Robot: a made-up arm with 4 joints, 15 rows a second.
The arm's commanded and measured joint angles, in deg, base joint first. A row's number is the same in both.
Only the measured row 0 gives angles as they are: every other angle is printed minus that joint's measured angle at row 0.
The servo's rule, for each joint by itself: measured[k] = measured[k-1] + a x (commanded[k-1-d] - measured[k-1]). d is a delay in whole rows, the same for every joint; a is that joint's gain. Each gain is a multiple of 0.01, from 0.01 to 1. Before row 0 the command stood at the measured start. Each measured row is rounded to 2 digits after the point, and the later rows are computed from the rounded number. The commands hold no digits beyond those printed.
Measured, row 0:
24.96, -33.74, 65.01, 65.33
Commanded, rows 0 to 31:
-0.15, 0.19, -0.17, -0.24
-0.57, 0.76, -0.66, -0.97
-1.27, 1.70, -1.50, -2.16
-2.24, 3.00, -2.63, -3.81
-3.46, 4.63, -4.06, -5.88
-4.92, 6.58, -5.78, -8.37
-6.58, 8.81, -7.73, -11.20
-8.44, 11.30, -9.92, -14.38
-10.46, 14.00, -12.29, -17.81
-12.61, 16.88, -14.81, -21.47
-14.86, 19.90, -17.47, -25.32
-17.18, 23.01, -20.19, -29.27
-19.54, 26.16, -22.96, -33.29
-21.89, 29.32, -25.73, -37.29
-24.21, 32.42, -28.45, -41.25
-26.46, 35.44, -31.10, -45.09
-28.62, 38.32, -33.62, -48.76
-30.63, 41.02, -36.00, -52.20
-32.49, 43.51, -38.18, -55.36
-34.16, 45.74, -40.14, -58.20
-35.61, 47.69, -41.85, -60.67
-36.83, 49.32, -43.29, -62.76
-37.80, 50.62, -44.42, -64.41
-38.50, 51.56, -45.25, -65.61
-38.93, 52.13, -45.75, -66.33
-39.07, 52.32, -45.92, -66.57
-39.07, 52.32, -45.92, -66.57
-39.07, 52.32, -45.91, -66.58
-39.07, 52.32, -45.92, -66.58
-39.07, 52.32, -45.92, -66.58
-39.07, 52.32, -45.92, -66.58
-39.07, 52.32, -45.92, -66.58
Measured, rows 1 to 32:
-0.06, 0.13, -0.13, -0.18
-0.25, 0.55, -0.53, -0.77
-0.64, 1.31, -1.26, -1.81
-1.25, 2.43, -2.29, -3.31
-2.09, 3.88, -3.62, -5.24
-3.17, 5.66, -5.24, -7.59
-4.47, 7.74, -7.11, -10.30
-5.98, 10.09, -9.22, -13.36
-7.68, 12.67, -11.52, -16.70
-9.55, 15.45, -13.99, -20.28
-11.57, 18.39, -16.60, -24.06
-13.70, 21.44, -19.29, -27.97
-15.92, 24.56, -22.04, -31.96
-18.19, 27.70, -24.81, -35.96
-20.48, 30.82, -27.54, -39.93
-22.75, 33.87, -30.21, -43.80
-24.98, 36.81, -32.77, -47.52
-27.13, 39.59, -35.19, -51.03
-29.17, 42.18, -37.43, -54.28
-31.07, 44.53, -39.46, -57.22
-32.80, 46.62, -41.25, -59.81
-34.33, 48.40, -42.78, -62.02
-35.65, 49.87, -44.01, -63.81
-36.73, 50.99, -44.94, -65.16
-37.57, 51.74, -45.55, -66.04
-38.14, 52.12, -45.83, -66.44
-38.49, 52.25, -45.90, -66.54
-38.71, 52.30, -45.91, -66.57
-38.85, 52.31, -45.92, -66.58
-38.93, 52.32, -45.92, -66.58
-38.98, 52.32, -45.92, -66.58
-39.01, 52.32, -45.92, -66.58
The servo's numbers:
d 0
a 0.38 0.66 0.75 0.75

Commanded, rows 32 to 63:
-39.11, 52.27, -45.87, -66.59
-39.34, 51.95, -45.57, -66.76
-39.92, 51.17, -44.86, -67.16
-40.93, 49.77, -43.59, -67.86
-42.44, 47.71, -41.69, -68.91
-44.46, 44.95, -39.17, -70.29
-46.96, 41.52, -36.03, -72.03
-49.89, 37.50, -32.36, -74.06
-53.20, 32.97, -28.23, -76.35
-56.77, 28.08, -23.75, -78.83
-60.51, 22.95, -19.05, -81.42
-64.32, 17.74, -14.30, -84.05
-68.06, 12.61, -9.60, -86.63
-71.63, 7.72, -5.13, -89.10
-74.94, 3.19, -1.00, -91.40
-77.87, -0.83, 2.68, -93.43
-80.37, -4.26, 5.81, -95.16
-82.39, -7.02, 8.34, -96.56
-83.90, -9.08, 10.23, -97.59
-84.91, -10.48, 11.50, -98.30
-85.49, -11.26, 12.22, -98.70
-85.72, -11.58, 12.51, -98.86
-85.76, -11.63, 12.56, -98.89
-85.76, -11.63, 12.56, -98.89
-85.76, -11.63, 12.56, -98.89
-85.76, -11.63, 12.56, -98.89
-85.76, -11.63, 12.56, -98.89
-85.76, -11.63, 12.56, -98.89
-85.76, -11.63, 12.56, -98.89
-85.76, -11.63, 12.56, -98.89
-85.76, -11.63, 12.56, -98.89
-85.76, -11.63, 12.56, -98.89
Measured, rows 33 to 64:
-39.05, 52.29, -45.88, -66.59
-39.16, 52.07, -45.65, -66.72
-39.45, 51.48, -45.06, -67.05
-40.01, 50.35, -43.96, -67.66
-40.93, 48.61, -42.26, -68.60
-42.27, 46.19, -39.94, -69.87
-44.05, 43.11, -37.01, -71.49
-46.27, 39.41, -33.52, -73.42
-48.90, 35.16, -29.55, -75.62
-51.89, 30.49, -25.20, -78.03
-55.17, 25.51, -20.59, -80.57
-58.65, 20.38, -15.87, -83.18
-62.23, 15.25, -11.17, -85.77
-65.80, 10.28, -6.64, -88.27
-69.27, 5.60, -2.41, -90.62
-72.54, 1.36, 1.41, -92.73
-75.52, -2.35, 4.71, -94.55
-78.13, -5.43, 7.43, -96.06
-80.32, -7.84, 9.53, -97.21
-82.06, -9.58, 11.01, -98.03
-83.36, -10.69, 11.92, -98.53
-84.26, -11.28, 12.36, -98.78
-84.83, -11.51, 12.51, -98.86
-85.18, -11.59, 12.55, -98.88
-85.40, -11.62, 12.56, -98.89
-85.54, -11.63, 12.56, -98.89
-85.62, -11.63, 12.56, -98.89
-85.67, -11.63, 12.56, -98.89
-85.70, -11.63, 12.56, -98.89
-85.72, -11.63, 12.56, -98.89
-85.74, -11.63, 12.56, -98.89
-85.75, -11.63, 12.56, -98.89

